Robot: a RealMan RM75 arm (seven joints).
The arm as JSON. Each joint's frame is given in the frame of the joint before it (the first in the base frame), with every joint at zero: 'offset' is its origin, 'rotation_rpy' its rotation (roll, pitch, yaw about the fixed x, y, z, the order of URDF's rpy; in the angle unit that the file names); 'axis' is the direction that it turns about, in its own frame. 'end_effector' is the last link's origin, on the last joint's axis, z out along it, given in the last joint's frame.
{
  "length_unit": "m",
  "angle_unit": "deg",
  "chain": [
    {
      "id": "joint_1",
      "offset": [
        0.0,
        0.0,
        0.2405
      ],
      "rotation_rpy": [
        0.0,
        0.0,
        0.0
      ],
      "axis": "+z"
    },
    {
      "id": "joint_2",
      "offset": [
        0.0,
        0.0,
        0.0
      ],
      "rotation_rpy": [
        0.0,
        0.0,
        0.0
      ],
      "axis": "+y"
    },
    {
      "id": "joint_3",
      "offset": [
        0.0,
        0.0,
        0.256
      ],
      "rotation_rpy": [
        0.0,
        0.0,
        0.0
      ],
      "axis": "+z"
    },
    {
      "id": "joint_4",
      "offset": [
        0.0,
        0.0,
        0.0
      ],
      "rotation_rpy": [
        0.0,
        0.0,
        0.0
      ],
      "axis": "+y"
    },
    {
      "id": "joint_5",
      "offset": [
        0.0,
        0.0,
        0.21
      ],
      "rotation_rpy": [
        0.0,
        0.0,
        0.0
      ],
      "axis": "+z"
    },
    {
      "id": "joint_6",
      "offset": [
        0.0,
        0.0,
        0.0
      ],
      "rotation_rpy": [
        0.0,
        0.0,
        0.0
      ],
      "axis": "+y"
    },
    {
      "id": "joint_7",
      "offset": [
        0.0,
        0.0,
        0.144
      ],
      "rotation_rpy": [
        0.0,
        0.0,
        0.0
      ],
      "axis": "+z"
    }
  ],
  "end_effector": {
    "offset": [
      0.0,
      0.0,
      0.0
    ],
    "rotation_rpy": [
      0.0,
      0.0,
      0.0
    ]
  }
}
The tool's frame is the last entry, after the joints.
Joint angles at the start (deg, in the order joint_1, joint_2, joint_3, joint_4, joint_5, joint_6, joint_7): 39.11, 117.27, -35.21, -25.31, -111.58, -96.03, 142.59
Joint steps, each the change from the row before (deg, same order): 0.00, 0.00, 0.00, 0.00, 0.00, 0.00, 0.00; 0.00, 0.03, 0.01, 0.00, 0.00, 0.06, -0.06; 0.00, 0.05, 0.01, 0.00, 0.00, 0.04, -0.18; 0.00, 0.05, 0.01, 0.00, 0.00, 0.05, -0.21; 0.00, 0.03, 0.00, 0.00, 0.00, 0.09, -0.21; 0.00, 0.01, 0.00, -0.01, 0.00, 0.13, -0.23; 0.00, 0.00, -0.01, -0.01, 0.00, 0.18, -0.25; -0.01, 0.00, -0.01, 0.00, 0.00, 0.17, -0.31; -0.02, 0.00, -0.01, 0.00, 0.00, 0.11, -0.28; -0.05, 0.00, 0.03, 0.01, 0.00, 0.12, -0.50; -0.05, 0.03, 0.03, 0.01, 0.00, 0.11, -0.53; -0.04, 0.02, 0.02, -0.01, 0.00, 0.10, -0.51; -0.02, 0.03, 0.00, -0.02, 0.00, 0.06, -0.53; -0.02, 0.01, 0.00, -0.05, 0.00, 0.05, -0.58; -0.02, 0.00, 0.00, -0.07, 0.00, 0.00, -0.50; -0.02, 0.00, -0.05, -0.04, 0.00, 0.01, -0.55
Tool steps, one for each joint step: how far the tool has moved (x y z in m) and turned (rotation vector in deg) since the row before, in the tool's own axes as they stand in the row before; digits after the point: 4 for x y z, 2 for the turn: 0.0000, 0.0000, 0.0000, 0.00, 0.00, 0.00; 0.0000, -0.0001, 0.0002, 0.01, -0.04, -0.04; 0.0001, -0.0001, 0.0003, -0.02, -0.02, -0.15; 0.0001, -0.0001, 0.0003, -0.01, -0.03, -0.18; 0.0000, -0.0002, 0.0002, 0.03, -0.06, -0.19; -0.0002, -0.0002, 0.0001, 0.08, -0.10, -0.23; -0.0004, -0.0003, 0.0000, 0.12, -0.13, -0.26; -0.0003, -0.0003, 0.0000, 0.11, -0.13, -0.30; -0.0001, -0.0003, -0.0001, 0.08, -0.09, -0.27; -0.0001, -0.0004, -0.0002, 0.07, -0.15, -0.45; 0.0001, -0.0004, -0.0001, 0.04, -0.13, -0.46; 0.0000, -0.0003, -0.0001, 0.05, -0.11, -0.48; 0.0000, -0.0002, 0.0001, 0.03, -0.05, -0.52; -0.0001, -0.0001, -0.0001, 0.05, -0.06, -0.61; -0.0001, 0.0000, -0.0002, 0.03, -0.03, -0.55; 0.0000, -0.0001, -0.0001, 0.04, 0.02, -0.58
